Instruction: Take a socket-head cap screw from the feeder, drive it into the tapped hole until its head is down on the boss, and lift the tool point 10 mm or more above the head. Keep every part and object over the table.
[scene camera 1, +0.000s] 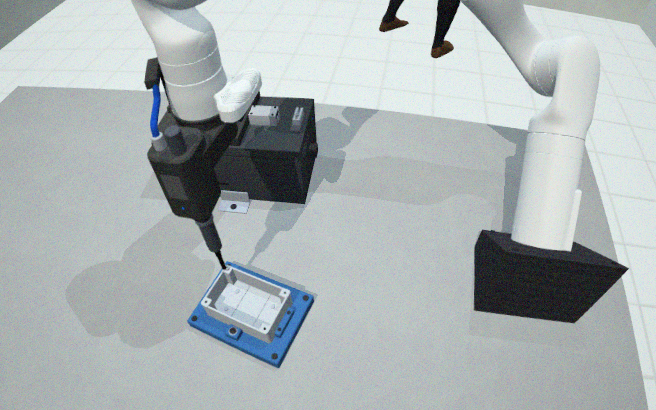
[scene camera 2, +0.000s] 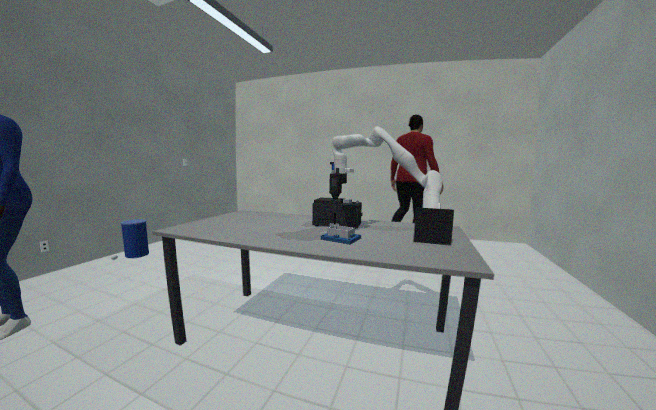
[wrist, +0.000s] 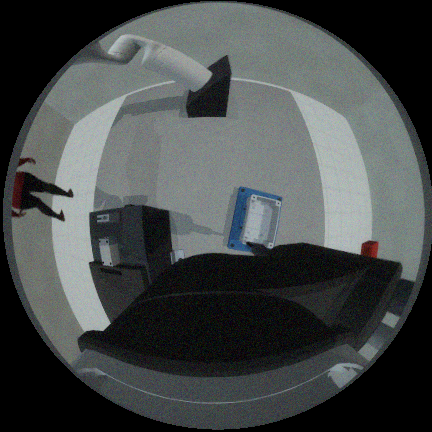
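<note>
My screwdriver (scene camera 1: 224, 268) (wrist: 249, 244) is a black tool with a thin dark bit. Its tip is at the top of the back-left corner boss (scene camera 1: 228, 270) of the white open housing (scene camera 1: 240, 322) (scene camera 2: 341, 231) (wrist: 254, 220). The bit leans slightly in scene camera 1. The tip is too small to tell a screw or its head, or whether it touches. The other corner bosses show dark holes. The housing sits on the blue fixture plate (scene camera 1: 250, 348) (scene camera 2: 340, 240) (wrist: 235, 227). The black feeder (scene camera 1: 280, 175) (scene camera 2: 325, 212) (wrist: 157, 235) stands behind the screwdriver, partly hidden by it.
A small metal bracket (scene camera 1: 240, 196) (wrist: 177, 256) is at the feeder's front. The arm's black base block (scene camera 1: 525, 285) (scene camera 2: 434, 226) (wrist: 212, 102) stands on the table (scene camera 1: 390, 320) at the right. A person in red (scene camera 2: 416, 155) stands behind the table; one in blue (scene camera 2: 11, 200) is at the left.
</note>
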